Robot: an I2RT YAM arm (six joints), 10 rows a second.
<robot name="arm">
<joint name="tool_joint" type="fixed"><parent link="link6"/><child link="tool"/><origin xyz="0 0 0" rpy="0 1.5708 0"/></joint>
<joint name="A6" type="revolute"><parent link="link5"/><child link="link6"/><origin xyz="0.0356 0 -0.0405"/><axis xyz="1 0 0"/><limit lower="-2.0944" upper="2.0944"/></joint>
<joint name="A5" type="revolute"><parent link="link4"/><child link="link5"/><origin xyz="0.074 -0.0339 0.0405"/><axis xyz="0 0 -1"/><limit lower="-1.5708" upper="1.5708"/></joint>
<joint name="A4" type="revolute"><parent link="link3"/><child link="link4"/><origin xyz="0.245 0.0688 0.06"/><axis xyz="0 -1 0"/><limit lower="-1.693" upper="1.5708"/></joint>
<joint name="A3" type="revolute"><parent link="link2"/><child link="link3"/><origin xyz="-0.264 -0.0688 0"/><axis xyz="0 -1 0"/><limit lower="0" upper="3.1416"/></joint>
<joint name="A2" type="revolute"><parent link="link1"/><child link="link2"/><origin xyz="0.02 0.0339 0.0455"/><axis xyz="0 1 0"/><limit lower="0" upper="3.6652"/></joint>
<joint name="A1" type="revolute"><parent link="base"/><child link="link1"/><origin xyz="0 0 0.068"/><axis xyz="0 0 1"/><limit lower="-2.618" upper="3.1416"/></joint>
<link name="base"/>
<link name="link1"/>
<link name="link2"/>
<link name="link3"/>
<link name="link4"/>
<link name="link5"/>
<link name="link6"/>
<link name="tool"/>
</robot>
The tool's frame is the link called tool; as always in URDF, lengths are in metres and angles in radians.
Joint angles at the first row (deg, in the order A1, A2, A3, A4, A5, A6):
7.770, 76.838, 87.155, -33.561, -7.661, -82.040
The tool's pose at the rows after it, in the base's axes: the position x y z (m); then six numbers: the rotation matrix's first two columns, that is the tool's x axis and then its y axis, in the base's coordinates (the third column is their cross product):
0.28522 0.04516 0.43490 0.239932 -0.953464 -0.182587 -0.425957 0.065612 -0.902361
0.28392 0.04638 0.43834 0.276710 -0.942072 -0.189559 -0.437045 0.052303 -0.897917
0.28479 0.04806 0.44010 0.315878 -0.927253 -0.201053 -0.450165 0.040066 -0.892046
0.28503 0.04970 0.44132 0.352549 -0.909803 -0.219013 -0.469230 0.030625 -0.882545
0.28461 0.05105 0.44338 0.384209 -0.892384 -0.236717 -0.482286 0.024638 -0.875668
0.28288 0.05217 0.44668 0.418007 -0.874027 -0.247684 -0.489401 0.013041 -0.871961
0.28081 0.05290 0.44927 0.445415 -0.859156 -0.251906 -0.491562 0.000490 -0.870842
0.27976 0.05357 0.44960 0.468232 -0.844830 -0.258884 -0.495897 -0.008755 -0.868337
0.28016 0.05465 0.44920 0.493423 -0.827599 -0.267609 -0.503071 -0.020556 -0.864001
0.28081 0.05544 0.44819 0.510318 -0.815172 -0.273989 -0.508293 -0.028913 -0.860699
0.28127 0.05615 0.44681 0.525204 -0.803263 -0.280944 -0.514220 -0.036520 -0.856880
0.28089 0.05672 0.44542 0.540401 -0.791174 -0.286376 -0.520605 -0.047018 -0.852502
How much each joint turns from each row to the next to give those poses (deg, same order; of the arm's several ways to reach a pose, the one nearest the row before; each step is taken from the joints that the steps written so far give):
0.001, 0.109, 1.245, -1.246, -2.338, -0.809
-0.001, 0.350, 1.378, -1.661, -2.273, -0.633
0.001, 0.699, 1.267, -1.334, -2.557, -0.547
0.000, 0.656, 1.246, -1.705, -2.667, -0.327
-0.002, 0.482, 1.159, -1.399, -2.383, -0.176
0.001, 0.305, 1.267, -1.507, -2.317, -0.568
0.000, 0.089, 0.854, -1.137, -1.748, -0.699
-0.021, 0.064, 0.283, -0.678, -1.617, -0.503
-0.001, 0.394, 0.458, -0.808, -1.837, -0.634
0.000, 0.284, 0.154, -0.437, -1.268, -0.459
0.000, 0.218, 0.021, -0.416, -1.180, -0.415
-0.001, 0.110, 0.002, -0.678, -1.159, -0.613

